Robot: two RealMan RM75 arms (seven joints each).
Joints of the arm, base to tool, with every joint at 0 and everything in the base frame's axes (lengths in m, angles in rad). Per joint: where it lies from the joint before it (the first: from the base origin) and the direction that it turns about. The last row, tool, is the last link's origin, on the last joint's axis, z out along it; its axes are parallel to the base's.
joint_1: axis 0 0 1 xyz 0 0 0.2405
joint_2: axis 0 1 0 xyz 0 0 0
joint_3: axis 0 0 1 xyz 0 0 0.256
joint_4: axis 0 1 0 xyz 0 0 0
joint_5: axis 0 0 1 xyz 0 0 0.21
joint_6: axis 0 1 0 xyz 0 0 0
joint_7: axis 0 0 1 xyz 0 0 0.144
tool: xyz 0 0 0
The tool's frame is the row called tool.
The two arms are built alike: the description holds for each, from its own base.
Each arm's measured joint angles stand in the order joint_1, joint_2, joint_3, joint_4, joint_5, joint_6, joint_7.
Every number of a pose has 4 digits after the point.
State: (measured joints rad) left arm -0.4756 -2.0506 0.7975 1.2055 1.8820 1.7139 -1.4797; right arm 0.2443 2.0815 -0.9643 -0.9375 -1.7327 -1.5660 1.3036
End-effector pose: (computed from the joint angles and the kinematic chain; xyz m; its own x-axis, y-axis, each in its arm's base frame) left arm -0.1976 0.3382 0.0861 0.9166 -0.0361 0.3982 0.1075 -0.9369 -0.3325; right arm 0.2743 0.2840 0.0210 0.8392 -0.1796 -0.5132 -0.3516 -0.8993 -0.2602
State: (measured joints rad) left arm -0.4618 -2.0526 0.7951 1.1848 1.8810 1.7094 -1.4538; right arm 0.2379 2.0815 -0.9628 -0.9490 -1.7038 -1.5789 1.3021
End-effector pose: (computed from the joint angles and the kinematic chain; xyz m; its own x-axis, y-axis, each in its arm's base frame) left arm -0.2049 0.3356 0.0832 0.9152 -0.0304 0.4018 0.1158 -0.9352 -0.3346; right arm 0.2708 0.2835 0.0252 0.8292 -0.1608 -0.5353 -0.3459 -0.8999 -0.2655
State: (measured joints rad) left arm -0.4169 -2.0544 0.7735 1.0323 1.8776 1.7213 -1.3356; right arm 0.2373 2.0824 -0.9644 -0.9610 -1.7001 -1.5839 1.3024
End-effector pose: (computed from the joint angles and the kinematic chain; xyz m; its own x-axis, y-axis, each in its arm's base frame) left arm -0.2387 0.3186 0.0639 0.8940 0.0241 0.4474 0.1720 -0.9405 -0.2930; right arm 0.2684 0.2839 0.0266 0.8310 -0.1493 -0.5359 -0.3352 -0.9032 -0.2682
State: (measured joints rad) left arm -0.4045 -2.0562 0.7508 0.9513 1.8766 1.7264 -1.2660; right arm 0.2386 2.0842 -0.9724 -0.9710 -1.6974 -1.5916 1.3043
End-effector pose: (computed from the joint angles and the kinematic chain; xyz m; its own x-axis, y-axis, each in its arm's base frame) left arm -0.2522 0.3108 0.0548 0.8791 0.0357 0.4754 0.1916 -0.9395 -0.2838; right arm 0.2648 0.2838 0.0260 0.8325 -0.1398 -0.5361 -0.3213 -0.9101 -0.2616
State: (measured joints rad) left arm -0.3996 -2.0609 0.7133 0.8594 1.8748 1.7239 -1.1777; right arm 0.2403 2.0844 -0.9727 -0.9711 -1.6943 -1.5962 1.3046
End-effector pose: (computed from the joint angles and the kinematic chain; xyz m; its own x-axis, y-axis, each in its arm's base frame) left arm -0.2640 0.3044 0.0451 0.8598 0.0313 0.5096 0.2077 -0.9333 -0.2931; right arm 0.2635 0.2838 0.0261 0.8307 -0.1370 -0.5396 -0.3181 -0.9122 -0.2583
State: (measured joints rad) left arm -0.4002 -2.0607 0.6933 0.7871 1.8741 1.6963 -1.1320; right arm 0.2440 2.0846 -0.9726 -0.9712 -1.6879 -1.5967 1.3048
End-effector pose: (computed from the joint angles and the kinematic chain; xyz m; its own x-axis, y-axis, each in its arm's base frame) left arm -0.2730 0.3028 0.0370 0.8477 0.0486 0.5283 0.2416 -0.9219 -0.3028; right arm 0.2617 0.2851 0.0266 0.8282 -0.1314 -0.5448 -0.3154 -0.9129 -0.2592
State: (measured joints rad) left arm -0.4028 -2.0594 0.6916 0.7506 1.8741 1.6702 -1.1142; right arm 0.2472 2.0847 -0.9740 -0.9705 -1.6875 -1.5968 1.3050
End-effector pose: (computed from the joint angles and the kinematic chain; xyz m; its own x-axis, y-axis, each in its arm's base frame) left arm -0.2774 0.3035 0.0319 0.8453 0.0627 0.5306 0.2612 -0.9149 -0.3079; right arm 0.2607 0.2858 0.0263 0.8283 -0.1295 -0.5450 -0.3125 -0.9143 -0.2577
